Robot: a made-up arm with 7 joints.
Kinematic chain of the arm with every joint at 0, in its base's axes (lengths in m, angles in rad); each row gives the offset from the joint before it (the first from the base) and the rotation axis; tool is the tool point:
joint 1: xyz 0 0.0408 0 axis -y
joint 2: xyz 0 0.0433 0 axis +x
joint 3: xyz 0 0 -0.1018 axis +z
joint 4: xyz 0 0 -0.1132 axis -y
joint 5: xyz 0 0 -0.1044 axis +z
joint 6: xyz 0 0 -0.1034 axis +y
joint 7: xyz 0 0 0 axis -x
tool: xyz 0 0 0
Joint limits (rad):
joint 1: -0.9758..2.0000
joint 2: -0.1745..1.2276
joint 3: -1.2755..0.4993
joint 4: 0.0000..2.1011
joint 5: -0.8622..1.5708
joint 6: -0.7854..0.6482
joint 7: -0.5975..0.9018
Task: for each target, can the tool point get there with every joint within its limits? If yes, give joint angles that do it. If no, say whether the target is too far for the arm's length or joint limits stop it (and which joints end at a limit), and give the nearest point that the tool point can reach.
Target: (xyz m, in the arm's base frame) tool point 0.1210 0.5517 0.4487
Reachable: no: too far | nearest point 0.1116 0.3863 0.2170 | short by 0.285 m
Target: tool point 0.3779 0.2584 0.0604
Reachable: yes | joints 1.6203 0.4003 0.2863 0.2104 -0.1661 0.0356 0.1514
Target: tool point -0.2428 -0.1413 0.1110
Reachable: no: joint limits stop it (at a limit: joint 1, joint 2, joint 4) | nearest point 0.0297 -0.0728 0.1368 | short by 0.282 m
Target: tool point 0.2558 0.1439 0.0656
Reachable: yes | joints 1.0420 0.7565 -0.4309 1.7521 -0.1741 -0.1981 0.0378
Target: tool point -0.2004 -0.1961 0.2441
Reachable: no: joint limits stop it (at a limit: joint 1, joint 2) | nearest point 0.0251 -0.0567 0.1546 | short by 0.280 m
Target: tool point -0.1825 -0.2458 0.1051
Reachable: no: joint limits stop it (at a limit: joint 1, joint 2, joint 4) | nearest point 0.0399 -0.0932 0.1058 | short by 0.270 m
